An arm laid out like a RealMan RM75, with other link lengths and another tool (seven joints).
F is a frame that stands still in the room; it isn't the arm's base.
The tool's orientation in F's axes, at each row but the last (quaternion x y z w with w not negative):
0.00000, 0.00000, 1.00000, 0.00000
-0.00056, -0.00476, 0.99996, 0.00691
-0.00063, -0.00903, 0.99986, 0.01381
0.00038, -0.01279, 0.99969, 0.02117
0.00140, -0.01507, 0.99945, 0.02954
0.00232, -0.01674, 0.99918, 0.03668
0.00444, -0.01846, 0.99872, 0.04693
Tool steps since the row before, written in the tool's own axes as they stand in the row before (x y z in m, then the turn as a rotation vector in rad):
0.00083, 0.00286, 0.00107, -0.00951, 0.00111, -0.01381
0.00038, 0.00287, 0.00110, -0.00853, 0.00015, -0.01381
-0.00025, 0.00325, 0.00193, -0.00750, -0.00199, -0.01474
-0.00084, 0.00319, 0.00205, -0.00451, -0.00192, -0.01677
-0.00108, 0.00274, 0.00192, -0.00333, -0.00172, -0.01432
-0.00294, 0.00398, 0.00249, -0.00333, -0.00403, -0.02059
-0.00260, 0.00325, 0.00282, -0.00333, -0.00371, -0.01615
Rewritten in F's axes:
-0.00083, -0.00286, 0.00107, 0.00951, -0.00111, -0.01381
-0.00042, -0.00287, 0.00107, 0.00854, -0.00014, -0.01380
0.00016, -0.00329, 0.00187, 0.00757, 0.00205, -0.01469
0.00070, -0.00327, 0.00197, 0.00458, 0.00216, -0.01672
0.00092, -0.00286, 0.00183, 0.00340, 0.00195, -0.01427
0.00265, -0.00427, 0.00234, 0.00355, 0.00447, -0.02046
0.00230, -0.00358, 0.00267, 0.00355, 0.00398, -0.01604

